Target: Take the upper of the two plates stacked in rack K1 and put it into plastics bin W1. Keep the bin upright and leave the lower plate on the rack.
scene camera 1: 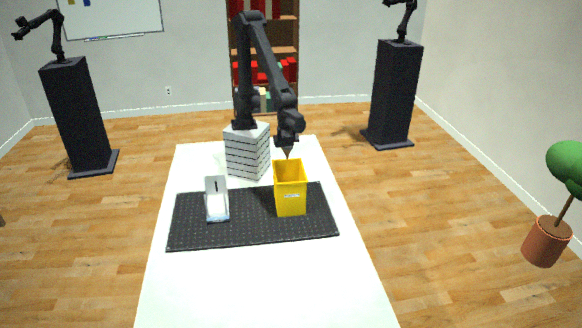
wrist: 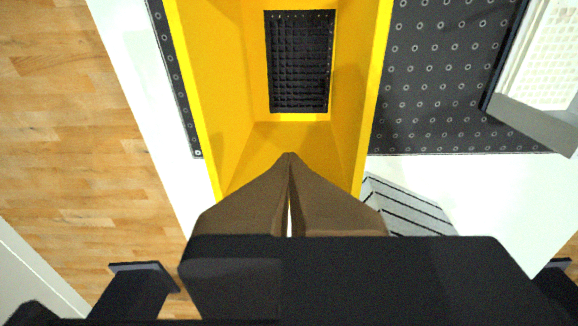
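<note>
Plastics bin W1, a tall yellow bin (scene camera 1: pixel 290 207) (wrist: pixel 215 90), stands upright at the right of the mat. A black gridded plate (wrist: pixel 299 62) lies flat on its floor in the wrist view; the bin's front wall hides it in the scene view. My gripper (scene camera 1: pixel 287 157) (wrist: pixel 289 161) is shut and empty, with its fingertips just above the bin's rear rim. Rack K1 (scene camera 1: pixel 216 183) (wrist: pixel 537 121) stands at the left of the mat and holds a white plate (scene camera 1: pixel 216 205) (wrist: pixel 552 55), partly cut off in the wrist view.
A black perforated mat (scene camera 1: pixel 252 220) (wrist: pixel 425 90) lies on the white table (scene camera 1: pixel 260 285). A white block with dark stripes (scene camera 1: pixel 247 155) (wrist: pixel 407 215) stands behind the mat, under the arm's base. Two dark pedestals with arms (scene camera 1: pixel 77 115) (scene camera 1: pixel 396 95) stand on the floor beyond the table.
</note>
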